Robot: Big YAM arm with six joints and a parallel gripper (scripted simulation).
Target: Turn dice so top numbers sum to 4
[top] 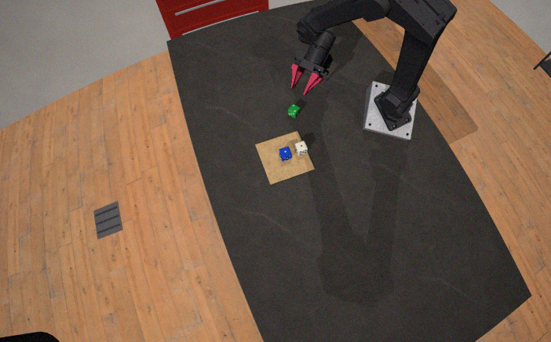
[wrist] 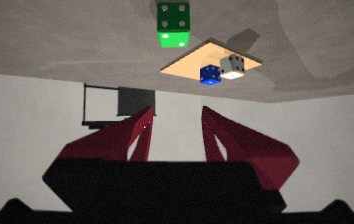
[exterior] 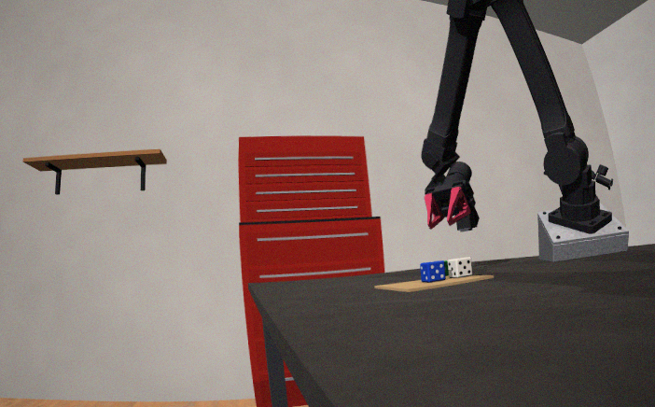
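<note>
My gripper is now 20 mm short of the green die, 10 mm to the right of it and 90 mm above it. Also, from my hand: blue die: 100 mm ahead, 150 mm to the left, 90 mm below; white die: 50 mm ahead, 150 mm to the left, 90 mm below; tan mat: 110 mm ahead, 150 mm to the left, 110 mm below.
</note>
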